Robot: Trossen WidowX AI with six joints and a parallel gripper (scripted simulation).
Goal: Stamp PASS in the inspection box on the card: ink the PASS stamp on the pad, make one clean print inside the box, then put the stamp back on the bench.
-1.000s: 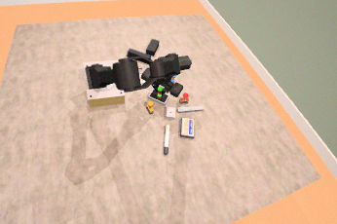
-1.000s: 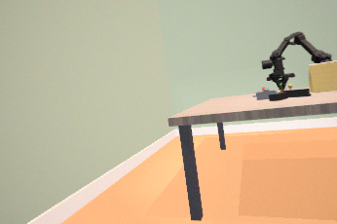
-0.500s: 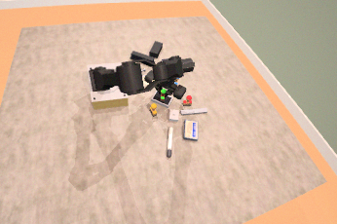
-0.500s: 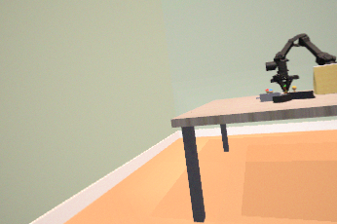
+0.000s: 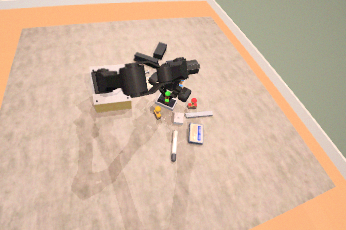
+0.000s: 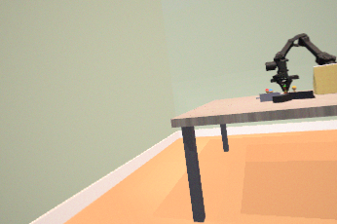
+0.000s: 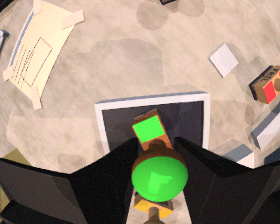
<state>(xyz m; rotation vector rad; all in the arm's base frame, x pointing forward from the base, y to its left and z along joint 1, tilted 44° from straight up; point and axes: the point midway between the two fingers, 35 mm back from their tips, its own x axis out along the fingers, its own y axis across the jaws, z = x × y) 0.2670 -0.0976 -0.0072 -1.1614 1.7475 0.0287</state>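
Right now the green-knobbed pass stamp is right at my gripper tip. The rest, counted from my gripper tip: small white box (30 mm ahead, 100 mm to the right, 20 mm below); then dark ink pad (30 mm below); then yellow stamp (60 mm behind, 60 mm to the right, 20 mm below).
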